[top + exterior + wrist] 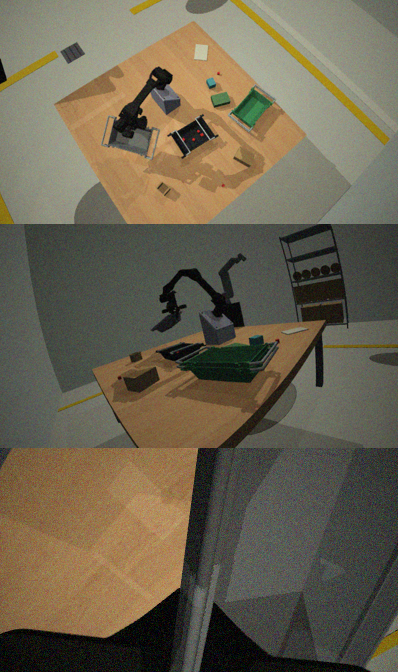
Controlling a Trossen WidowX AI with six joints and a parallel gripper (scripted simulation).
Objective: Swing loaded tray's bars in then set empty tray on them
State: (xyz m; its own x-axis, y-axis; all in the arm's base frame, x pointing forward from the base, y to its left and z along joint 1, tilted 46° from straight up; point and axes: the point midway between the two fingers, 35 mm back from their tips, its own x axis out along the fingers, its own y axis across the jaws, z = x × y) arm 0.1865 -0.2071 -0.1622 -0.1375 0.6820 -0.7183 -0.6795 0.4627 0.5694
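My gripper tip is 50 mm to the left of the grey plastic tray, 50 mm short of it and 10 mm below it. From my gripper tip the other things lie so: red block (560 mm ahead, 290 mm to the left, 200 mm below); then small brown box (380 mm ahead, 190 mm below, 40 mm to the right); then green block (620 mm to the left, 190 mm below, 50 mm ahead).
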